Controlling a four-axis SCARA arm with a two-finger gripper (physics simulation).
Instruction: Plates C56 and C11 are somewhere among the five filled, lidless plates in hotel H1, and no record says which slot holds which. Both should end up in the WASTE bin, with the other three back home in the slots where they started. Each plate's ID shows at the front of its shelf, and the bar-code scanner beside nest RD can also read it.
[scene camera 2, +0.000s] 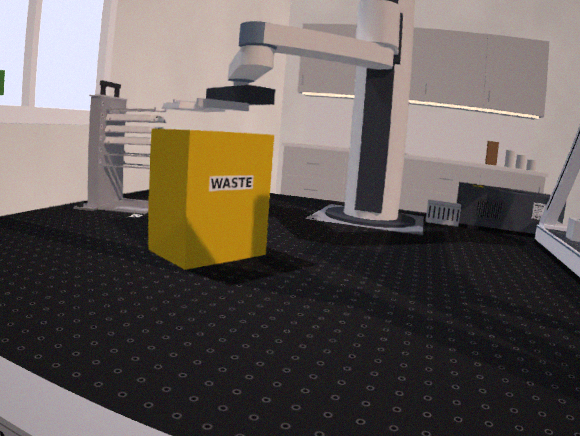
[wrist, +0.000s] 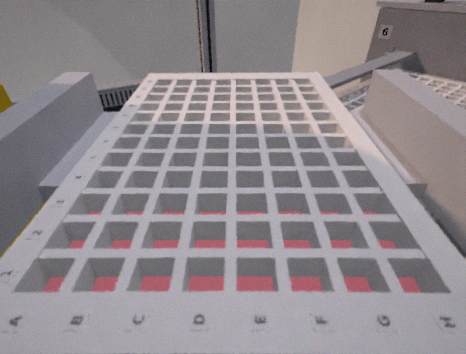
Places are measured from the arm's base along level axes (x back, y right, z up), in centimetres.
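Pixels of known places: gripper, fingertip midpoint: (scene camera 2: 185, 102) (wrist: 232, 98); arm's base, origin of the base link: (scene camera 2: 369, 221).
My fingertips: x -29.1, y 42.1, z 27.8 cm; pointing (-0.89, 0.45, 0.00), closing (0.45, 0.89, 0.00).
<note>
Ahead of a thing's pixels: the offset from my fingertips to its top centre. "*": to the spot under its first point.
My gripper (scene camera 2: 200, 103) (wrist: 232, 98) is shut on a lidless white plate {dx +2.2, dy -1.1, dz -0.2 cm} (wrist: 227, 306) with red in its wells. The plate lies level between the two fingers; its ID does not show. In the scene view the gripper is raised, higher than the rim of the yellow WASTE bin {dx -25.8, dy -22.1, dz -6.6 cm} (scene camera 2: 225, 215) (wrist: 4, 100) and to the right of hotel H1 (scene camera 2: 106, 150) (wrist: 425, 35). Light plates show on three middle shelves of H1, above two bare lower shelves; the top shelf looks bare. Their IDs are unreadable. The bin's inside is hidden.
The arm's column (scene camera 2: 382, 150) stands behind and right of the bin. A dark box {* dx +32.6, dy -79.8, dz -20.1 cm} (scene camera 2: 505, 210) and a small slotted grey unit {* dx +33.5, dy -62.3, dz -23.2 cm} (scene camera 2: 443, 212) are farther right. A white-framed device (scene camera 2: 560, 245) stands at the right edge. The hotel's label 6 shows at upper right in the wrist view.
</note>
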